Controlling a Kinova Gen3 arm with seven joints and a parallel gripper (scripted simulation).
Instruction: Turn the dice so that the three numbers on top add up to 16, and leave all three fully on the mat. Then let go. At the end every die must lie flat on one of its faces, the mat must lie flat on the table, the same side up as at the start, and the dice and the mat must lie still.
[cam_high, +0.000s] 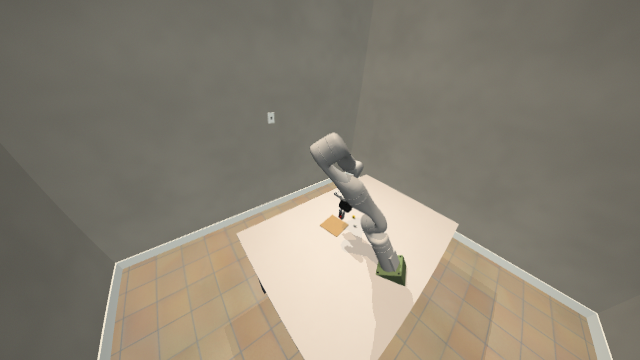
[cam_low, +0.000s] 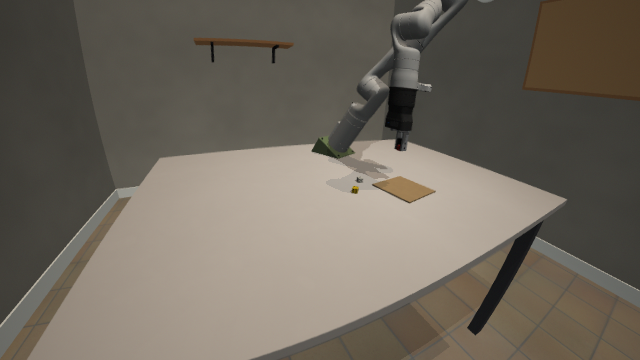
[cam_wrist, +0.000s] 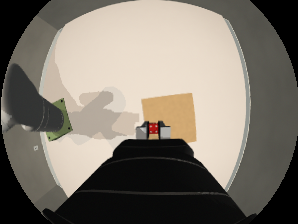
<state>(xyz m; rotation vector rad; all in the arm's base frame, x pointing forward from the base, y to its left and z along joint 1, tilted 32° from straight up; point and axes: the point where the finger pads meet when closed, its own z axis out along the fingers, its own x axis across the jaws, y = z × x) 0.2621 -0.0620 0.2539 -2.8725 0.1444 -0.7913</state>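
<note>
Now: hand 12 cm above the tan mat, 5 cm short of it and 1 cm to the left of it. Round my hand: white die 12 cm below, 10 cm to the right, 6 cm behind; red die 1 cm below; yellow die 16 cm to the right, 12 cm below.
</note>
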